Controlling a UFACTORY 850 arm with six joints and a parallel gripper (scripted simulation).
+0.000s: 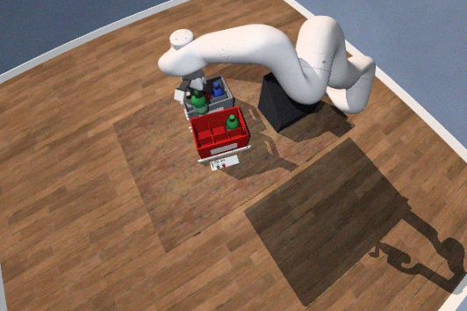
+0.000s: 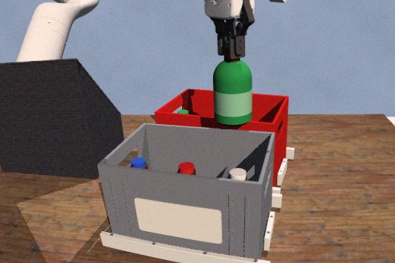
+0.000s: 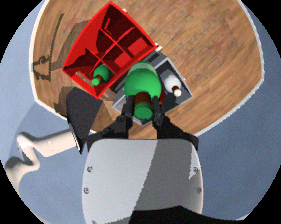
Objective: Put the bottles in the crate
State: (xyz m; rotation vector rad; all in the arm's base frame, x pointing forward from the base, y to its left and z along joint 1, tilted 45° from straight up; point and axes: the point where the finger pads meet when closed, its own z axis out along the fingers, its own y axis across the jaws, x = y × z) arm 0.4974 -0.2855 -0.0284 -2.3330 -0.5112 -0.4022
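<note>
My hand is 70 mm above the green-capped bottle. Also, from my hand: grey crate: 250 mm below, 80 mm to the right, 80 mm behind; red crate: 250 mm below, 140 mm to the left, 10 mm behind; red-capped bottle: 250 mm below, 130 mm to the right, 90 mm behind.
</note>
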